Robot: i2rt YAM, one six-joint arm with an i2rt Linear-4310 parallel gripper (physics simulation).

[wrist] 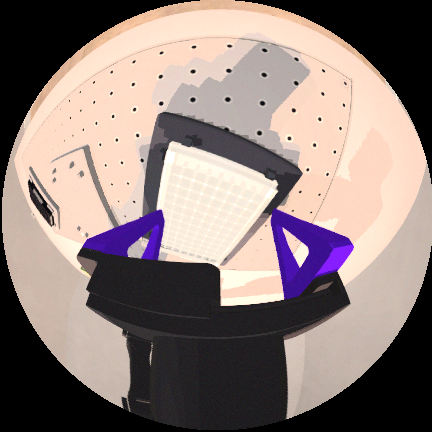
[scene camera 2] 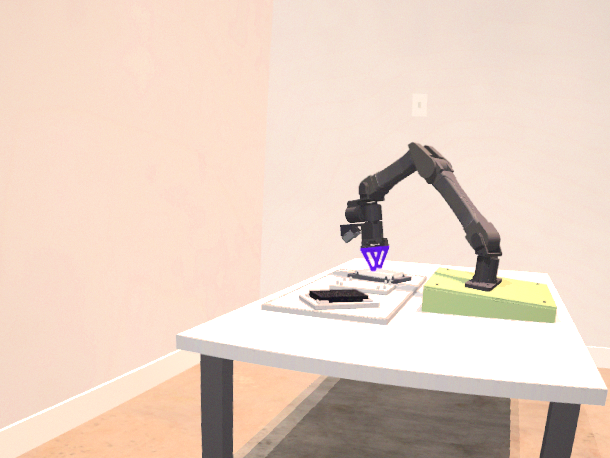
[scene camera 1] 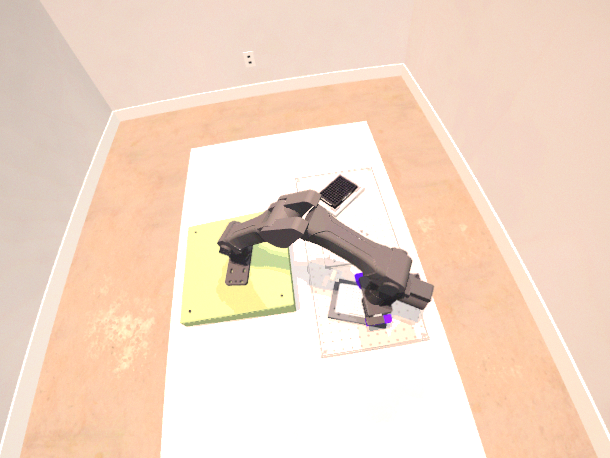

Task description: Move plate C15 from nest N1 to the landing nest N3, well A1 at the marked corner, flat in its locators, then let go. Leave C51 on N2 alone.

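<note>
A white well plate (scene camera 1: 347,299) (scene camera 2: 391,275) (wrist: 210,205) lies in a dark nest (scene camera 1: 345,318) (wrist: 225,145). A black well plate (scene camera 1: 339,191) (scene camera 2: 338,295) (wrist: 41,202) sits on a pale nest (scene camera 2: 345,304). Between them is an empty pale nest (scene camera 2: 357,287) (wrist: 72,172) with small pegs. Plate and nest labels and the A1 mark cannot be read. My gripper (scene camera 1: 373,300) (scene camera 2: 374,269) (wrist: 217,214) is open and empty above the white plate, its purple fingertips pointing down. In the wrist view the fingertips show on either side of the plate; the exact height gap is unclear.
The nests stand on a perforated board (scene camera 1: 370,342) (scene camera 2: 285,306) (wrist: 320,105) on the white table (scene camera 1: 310,400) (scene camera 2: 450,350). The arm's base is on a yellow-green block (scene camera 1: 205,295) (scene camera 2: 485,309) beside the board. In scene camera 1 the forearm covers part of the middle of the board.
</note>
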